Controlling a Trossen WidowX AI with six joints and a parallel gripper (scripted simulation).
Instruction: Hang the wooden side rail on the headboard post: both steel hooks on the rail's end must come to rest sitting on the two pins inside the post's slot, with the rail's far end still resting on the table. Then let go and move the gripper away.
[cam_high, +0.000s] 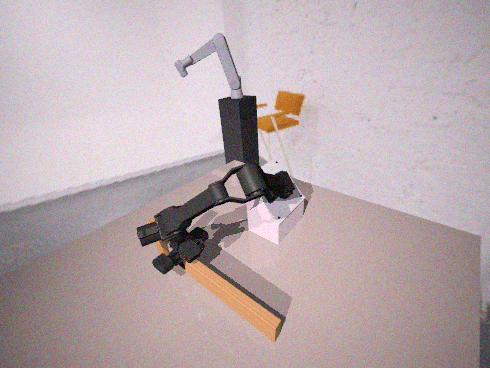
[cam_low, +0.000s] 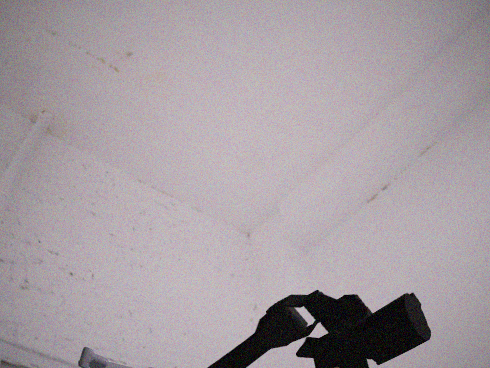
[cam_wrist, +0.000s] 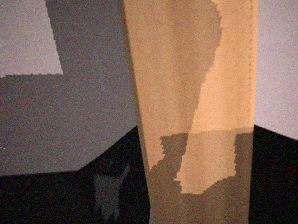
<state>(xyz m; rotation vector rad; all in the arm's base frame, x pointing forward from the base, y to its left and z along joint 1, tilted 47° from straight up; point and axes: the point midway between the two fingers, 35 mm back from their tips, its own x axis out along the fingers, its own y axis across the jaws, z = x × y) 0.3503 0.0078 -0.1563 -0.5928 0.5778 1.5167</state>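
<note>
My gripper tip is now 13 cm to the left of the headboard post and 4 cm below it.
</note>
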